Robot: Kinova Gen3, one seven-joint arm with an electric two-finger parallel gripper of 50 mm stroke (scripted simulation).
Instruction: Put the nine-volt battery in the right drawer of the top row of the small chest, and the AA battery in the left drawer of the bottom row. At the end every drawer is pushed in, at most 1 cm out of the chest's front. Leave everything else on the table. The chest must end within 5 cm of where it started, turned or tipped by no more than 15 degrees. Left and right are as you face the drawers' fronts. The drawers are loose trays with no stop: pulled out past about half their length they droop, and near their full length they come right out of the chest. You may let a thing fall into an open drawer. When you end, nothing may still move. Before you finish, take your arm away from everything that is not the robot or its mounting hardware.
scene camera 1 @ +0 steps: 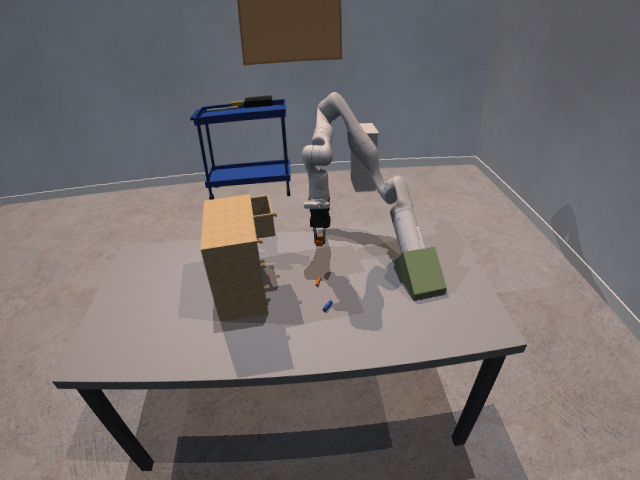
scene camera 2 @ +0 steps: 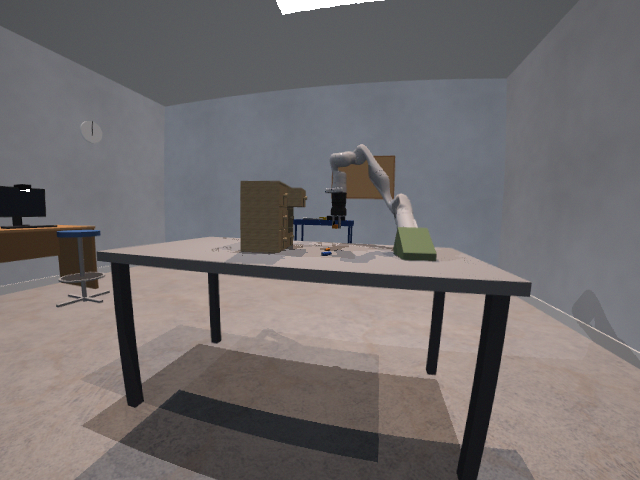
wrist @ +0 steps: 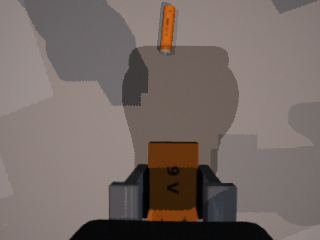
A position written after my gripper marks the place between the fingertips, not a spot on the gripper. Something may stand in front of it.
Observation:
In view: my gripper (wrist: 173, 183), a wooden chest (scene camera 1: 229, 248) and an orange nine-volt battery (wrist: 173, 166).
The wooden chest is seen too in scene camera 2 (scene camera 2: 259, 200). The wrist view misses the wooden chest: it is out of frame.

